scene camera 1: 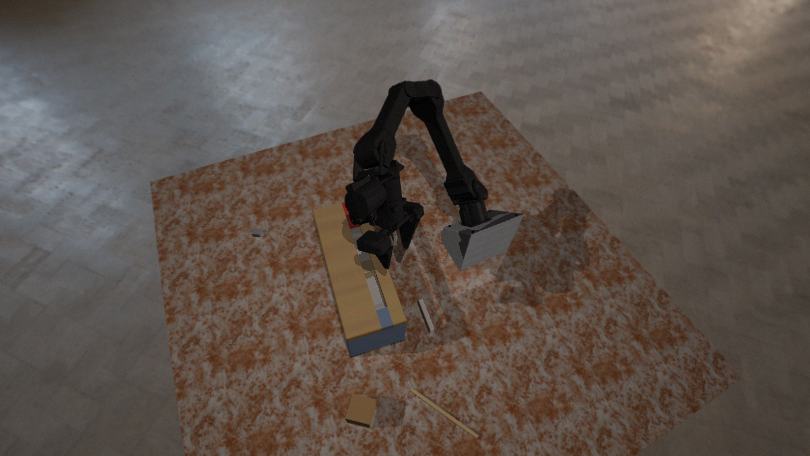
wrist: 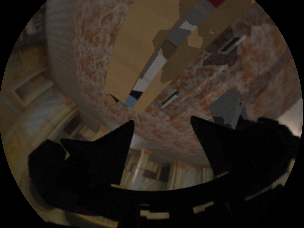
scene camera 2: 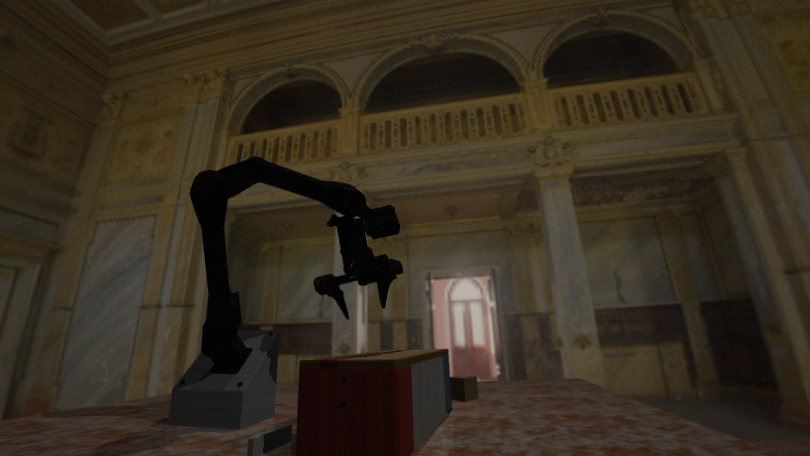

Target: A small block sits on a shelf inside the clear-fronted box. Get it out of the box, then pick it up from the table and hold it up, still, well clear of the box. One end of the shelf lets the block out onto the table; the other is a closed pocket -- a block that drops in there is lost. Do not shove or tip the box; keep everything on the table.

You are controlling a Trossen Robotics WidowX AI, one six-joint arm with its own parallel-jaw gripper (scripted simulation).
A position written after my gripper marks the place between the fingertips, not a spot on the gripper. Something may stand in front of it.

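Note:
My gripper [scene camera 2: 365,313], [scene camera 1: 396,258], [wrist: 162,121]: visible. A box [scene camera 2: 396,395], [scene camera 1: 371,314]: visible too.

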